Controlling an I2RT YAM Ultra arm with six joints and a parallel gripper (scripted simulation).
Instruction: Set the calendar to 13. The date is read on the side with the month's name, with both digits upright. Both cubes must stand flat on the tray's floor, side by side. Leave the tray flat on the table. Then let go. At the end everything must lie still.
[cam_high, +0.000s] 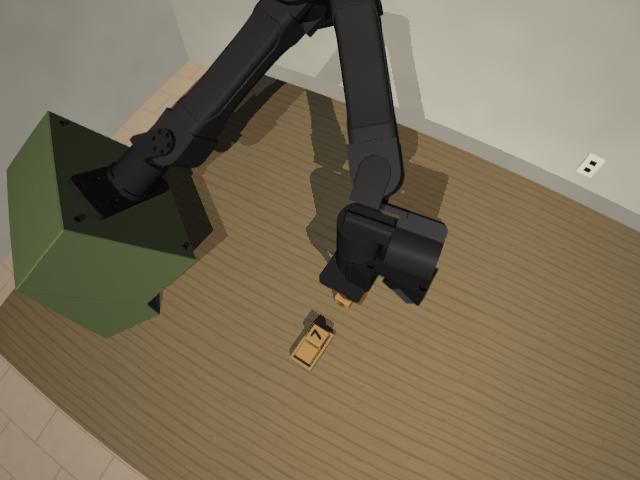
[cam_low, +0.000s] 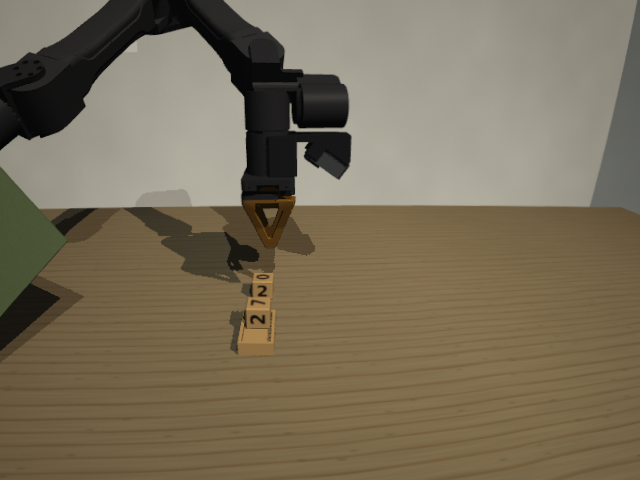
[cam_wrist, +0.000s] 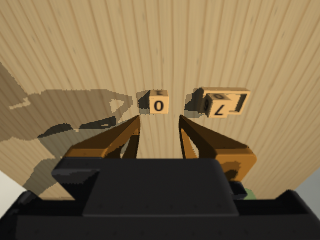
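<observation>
The wooden cube lies 8 cm below my hand and 1 cm behind it. From my hand the other things lie so: wooden tray 11 cm to the right, 8 cm below, 1 cm ahead.
</observation>
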